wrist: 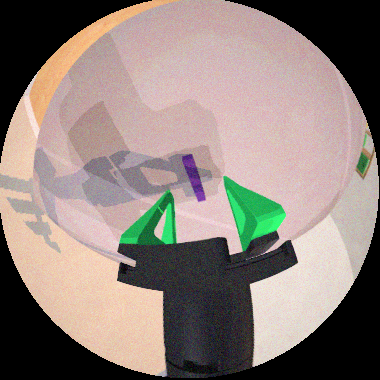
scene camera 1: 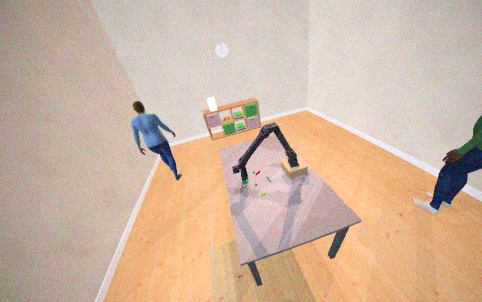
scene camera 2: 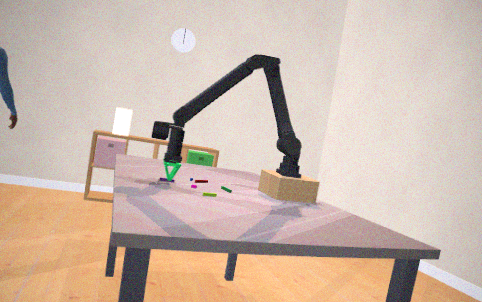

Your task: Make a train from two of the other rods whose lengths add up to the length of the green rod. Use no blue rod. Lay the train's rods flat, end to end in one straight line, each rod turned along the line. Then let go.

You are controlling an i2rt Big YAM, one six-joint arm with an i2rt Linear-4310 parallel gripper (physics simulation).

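Pixels of known places: gripper, fingertip midpoint: [wrist: 196,186] [scene camera 1: 245,181] [scene camera 2: 168,179]; arm's base, origin of the base link: [scene camera 1: 293,163] [scene camera 2: 288,174].
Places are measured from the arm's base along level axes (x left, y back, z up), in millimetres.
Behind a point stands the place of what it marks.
Note:
My gripper [scene camera 1: 245,182] @(x 60, y -509, z -87 mm) [scene camera 2: 171,179] @(x 60, y -509, z -87 mm) [wrist: 196,186] @(x 60, y -509, z -87 mm) is open, low over the table, with its fingertips on either side of a purple rod [scene camera 2: 164,179] @(x 66, y -526, z -90 mm) [wrist: 194,178] @(x 60, y -522, z -86 mm). The purple rod lies flat and is not held; I cannot make it out in scene camera 1. The green rod [scene camera 1: 268,179] @(x 81, y -277, z -89 mm) [scene camera 2: 226,189] @(x 85, y -275, z -90 mm) lies nearer the arm's base. A red rod [scene camera 1: 258,173] @(x -34, y -374, z -89 mm) [scene camera 2: 201,181] @(x -37, y -370, z -91 mm) lies between them, beside a small blue rod [scene camera 1: 253,172] @(x -57, y -415, z -86 mm) [scene camera 2: 191,179] @(x -57, y -413, z -91 mm). A short magenta rod [scene camera 1: 256,185] @(x 130, y -407, z -94 mm) [scene camera 2: 194,186] @(x 127, y -407, z -90 mm) and a lime rod [scene camera 1: 263,194] @(x 256, y -357, z -92 mm) [scene camera 2: 209,194] @(x 255, y -359, z -90 mm) lie nearer the front. The rods lie apart.
The arm stands on a wooden block [scene camera 1: 295,169] @(x 95, y -9, z -4 mm) [scene camera 2: 288,187] @(x 109, y -25, z -42 mm) on the table [scene camera 1: 300,220] @(x 554, y -123, z -96 mm) [scene camera 2: 320,230] @(x 555, y -59, z -96 mm). The table's far-side edge is close to the gripper. A shelf unit [scene camera 1: 232,105] [scene camera 2: 89,170] stands behind the table. Two people stand on the floor, away from the table.

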